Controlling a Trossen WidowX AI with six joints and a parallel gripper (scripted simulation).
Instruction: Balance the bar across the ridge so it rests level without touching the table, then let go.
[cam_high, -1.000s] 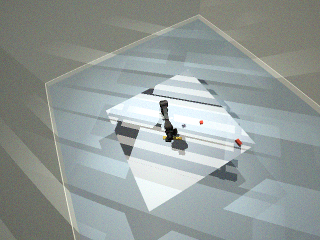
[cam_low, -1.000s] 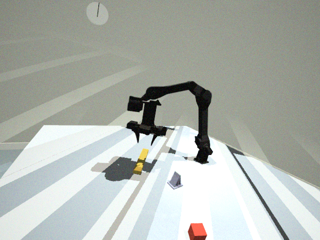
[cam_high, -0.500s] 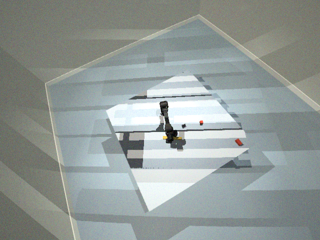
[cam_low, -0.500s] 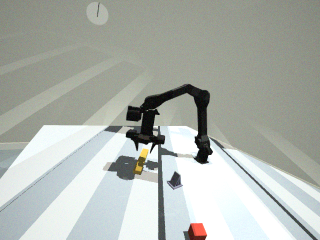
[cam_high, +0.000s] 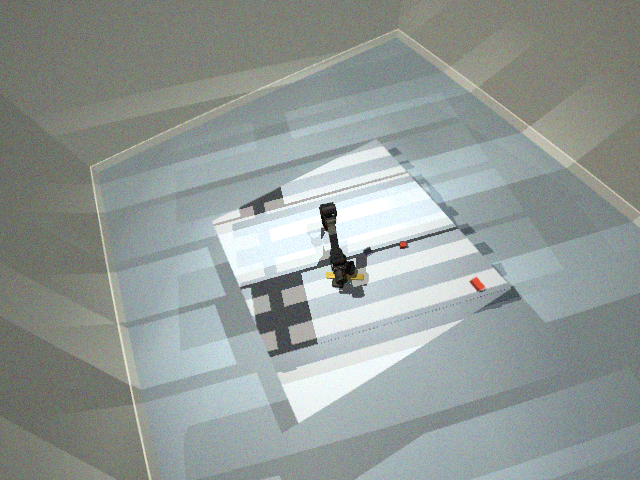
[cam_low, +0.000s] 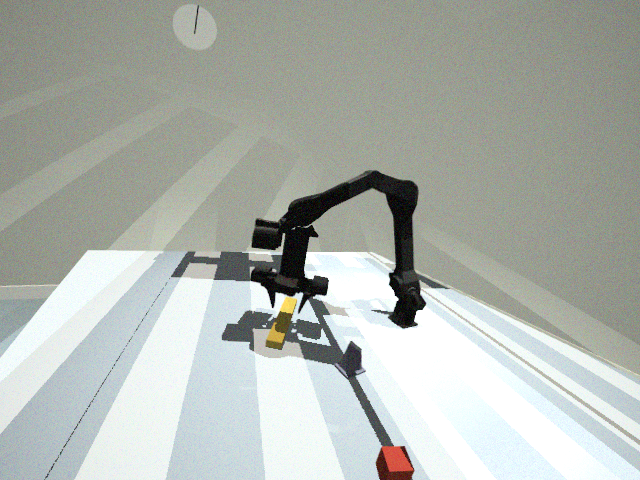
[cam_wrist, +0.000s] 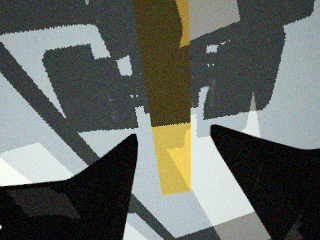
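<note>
My gripper tip is now 1 cm short of the yellow bar, 2 cm to the right of it and 1 cm above it. The rest, counted from my gripper tip: red cube 3 cm ahead, 41 cm to the left.
</note>
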